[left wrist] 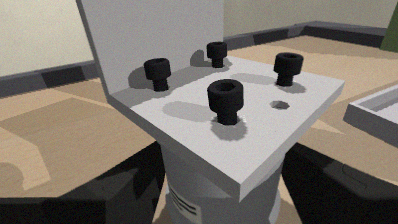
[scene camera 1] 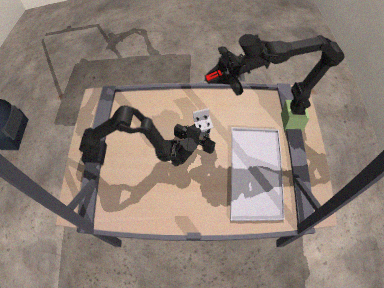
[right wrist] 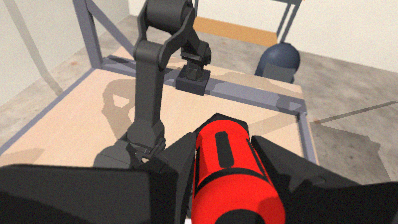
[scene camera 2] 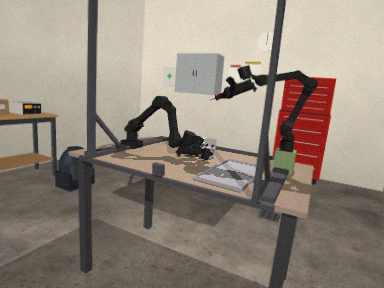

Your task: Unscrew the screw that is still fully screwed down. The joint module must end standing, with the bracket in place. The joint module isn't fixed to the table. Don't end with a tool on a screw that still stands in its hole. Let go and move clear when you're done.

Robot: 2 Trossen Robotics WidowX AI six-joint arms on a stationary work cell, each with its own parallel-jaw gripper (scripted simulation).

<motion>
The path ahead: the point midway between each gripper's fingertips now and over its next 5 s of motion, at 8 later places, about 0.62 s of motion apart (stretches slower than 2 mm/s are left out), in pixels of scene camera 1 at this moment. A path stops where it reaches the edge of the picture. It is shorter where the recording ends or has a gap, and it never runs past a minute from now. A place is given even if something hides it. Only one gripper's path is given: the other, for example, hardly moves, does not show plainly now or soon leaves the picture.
The right gripper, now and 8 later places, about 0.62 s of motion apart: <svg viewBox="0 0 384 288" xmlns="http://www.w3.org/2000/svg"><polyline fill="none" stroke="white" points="207,78 216,69 225,62 224,56 223,49 223,43 218,48 212,64 213,78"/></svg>
</motion>
